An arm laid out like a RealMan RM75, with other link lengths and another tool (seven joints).
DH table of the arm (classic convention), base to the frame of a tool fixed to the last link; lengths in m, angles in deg. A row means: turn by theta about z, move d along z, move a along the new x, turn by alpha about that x. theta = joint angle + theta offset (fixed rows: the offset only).
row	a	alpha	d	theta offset
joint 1	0.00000	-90.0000	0.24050	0.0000
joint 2	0.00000	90.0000	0.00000	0.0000
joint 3	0.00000	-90.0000	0.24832	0.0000
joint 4	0.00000	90.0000	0.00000	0.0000
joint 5	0.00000	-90.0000	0.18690	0.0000
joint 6	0.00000	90.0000	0.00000	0.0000
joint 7	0.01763	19.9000	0.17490	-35.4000
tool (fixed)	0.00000	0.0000	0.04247	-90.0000
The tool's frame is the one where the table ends.
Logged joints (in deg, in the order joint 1, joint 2, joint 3, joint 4, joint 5, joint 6, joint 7), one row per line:
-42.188, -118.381, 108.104, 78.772, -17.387, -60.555, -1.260
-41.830, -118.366, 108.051, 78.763, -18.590, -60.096, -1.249
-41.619, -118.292, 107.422, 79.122, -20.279, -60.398, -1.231
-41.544, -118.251, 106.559, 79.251, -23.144, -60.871, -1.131
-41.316, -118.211, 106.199, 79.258, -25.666, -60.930, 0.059
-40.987, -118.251, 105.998, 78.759, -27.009, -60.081, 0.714
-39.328, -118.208, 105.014, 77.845, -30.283, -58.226, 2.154
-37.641, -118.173, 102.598, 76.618, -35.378, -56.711, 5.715
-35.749, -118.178, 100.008, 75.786, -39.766, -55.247, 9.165
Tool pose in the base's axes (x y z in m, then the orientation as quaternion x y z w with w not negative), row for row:
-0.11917, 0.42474, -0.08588, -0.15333, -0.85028, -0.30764, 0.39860
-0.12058, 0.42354, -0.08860, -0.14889, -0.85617, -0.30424, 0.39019
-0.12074, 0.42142, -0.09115, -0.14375, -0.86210, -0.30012, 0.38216
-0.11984, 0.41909, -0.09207, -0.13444, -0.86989, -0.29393, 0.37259
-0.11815, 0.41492, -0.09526, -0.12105, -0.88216, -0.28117, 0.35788
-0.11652, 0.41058, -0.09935, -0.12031, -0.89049, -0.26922, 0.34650
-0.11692, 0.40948, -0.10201, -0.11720, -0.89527, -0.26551, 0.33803
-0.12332, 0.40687, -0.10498, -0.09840, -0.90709, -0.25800, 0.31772
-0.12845, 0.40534, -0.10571, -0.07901, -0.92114, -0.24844, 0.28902
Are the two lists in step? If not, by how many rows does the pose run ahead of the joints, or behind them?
The pose runs 1 row behind the joints: the pose in row i belongs to the joints in row i - 1.
